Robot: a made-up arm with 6 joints.
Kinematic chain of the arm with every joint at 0, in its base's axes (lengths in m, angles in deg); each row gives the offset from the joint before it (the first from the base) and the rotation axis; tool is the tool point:
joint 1: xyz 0 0 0.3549 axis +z
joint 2: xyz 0 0 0 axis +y
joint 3: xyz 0 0 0.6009 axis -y
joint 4: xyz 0 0 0 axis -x
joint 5: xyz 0.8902 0 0 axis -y
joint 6: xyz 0 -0.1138 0 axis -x
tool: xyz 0 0 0
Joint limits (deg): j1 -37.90..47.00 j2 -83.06..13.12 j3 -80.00..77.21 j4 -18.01..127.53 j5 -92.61..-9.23 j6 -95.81..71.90
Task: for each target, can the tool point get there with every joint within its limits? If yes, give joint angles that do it. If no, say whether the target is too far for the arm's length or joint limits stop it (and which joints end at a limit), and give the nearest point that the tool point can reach.
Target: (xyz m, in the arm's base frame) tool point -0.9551 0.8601 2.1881
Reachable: no: too far | nearest point -0.6496 0.5606 1.5803 | short by 0.743 m
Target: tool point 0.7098 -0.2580 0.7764
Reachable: yes | joints -11.45 -12.30 -24.32 10.26 -86.02 -16.57
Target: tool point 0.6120 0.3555 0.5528
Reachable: yes | joints 35.66 -9.44 -41.48 53.32 -61.38 -21.96
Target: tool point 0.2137 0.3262 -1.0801
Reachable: no: joint limits stop it (at a limit: joint 1, joint 2) | nearest point 0.1462 0.1995 0.0498 | short by 1.139 m
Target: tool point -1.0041 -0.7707 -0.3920
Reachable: no: joint limits stop it (at a limit: joint 2, joint 3) | nearest point -1.1684 -0.8968 0.6209 | short by 1.034 m
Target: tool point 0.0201 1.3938 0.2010
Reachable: no: joint limits stop it (at a limit: joint 1, joint 2, joint 4) | nearest point 0.5132 0.6520 0.3710 | short by 0.907 m
